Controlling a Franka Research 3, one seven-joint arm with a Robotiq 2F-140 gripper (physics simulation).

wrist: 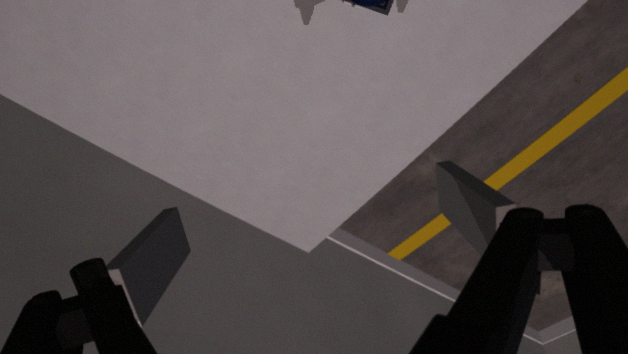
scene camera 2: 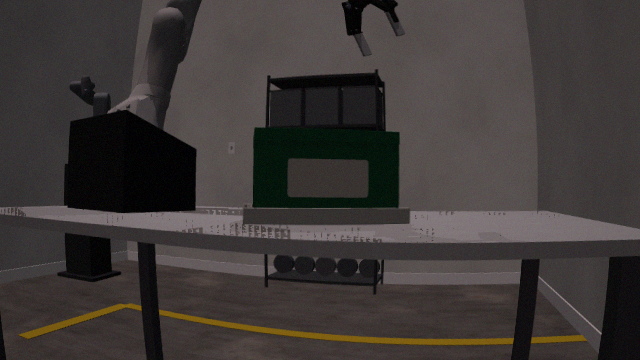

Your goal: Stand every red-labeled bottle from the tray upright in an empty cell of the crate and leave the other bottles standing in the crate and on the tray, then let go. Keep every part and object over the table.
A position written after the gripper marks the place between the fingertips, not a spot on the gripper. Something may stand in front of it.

Observation:
In view: the gripper (wrist: 308,209) and a pale crate rail (scene camera 2: 258,216).

